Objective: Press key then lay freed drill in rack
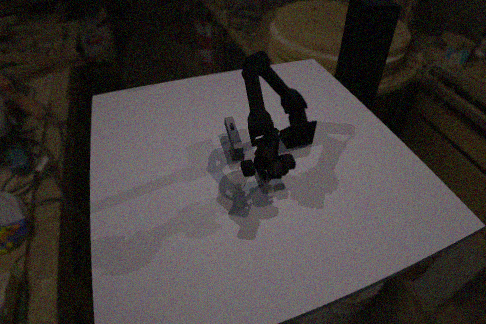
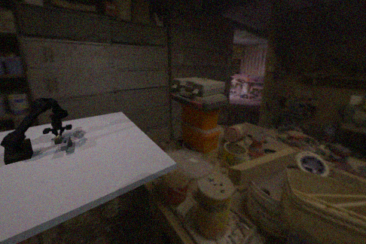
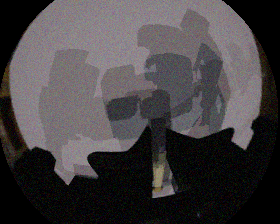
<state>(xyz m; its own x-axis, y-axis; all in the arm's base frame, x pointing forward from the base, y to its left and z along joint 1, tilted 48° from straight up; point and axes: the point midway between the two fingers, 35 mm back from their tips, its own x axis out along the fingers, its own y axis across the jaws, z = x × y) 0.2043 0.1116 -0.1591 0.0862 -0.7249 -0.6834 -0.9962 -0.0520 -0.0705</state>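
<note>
Now: the slotted rack 5 cm to the right of my gripper tip and 1 cm above it. Also, from my gripper tip: thin dark drill 7 cm ahead, 25 cm to the right, 4 cm above.
</note>
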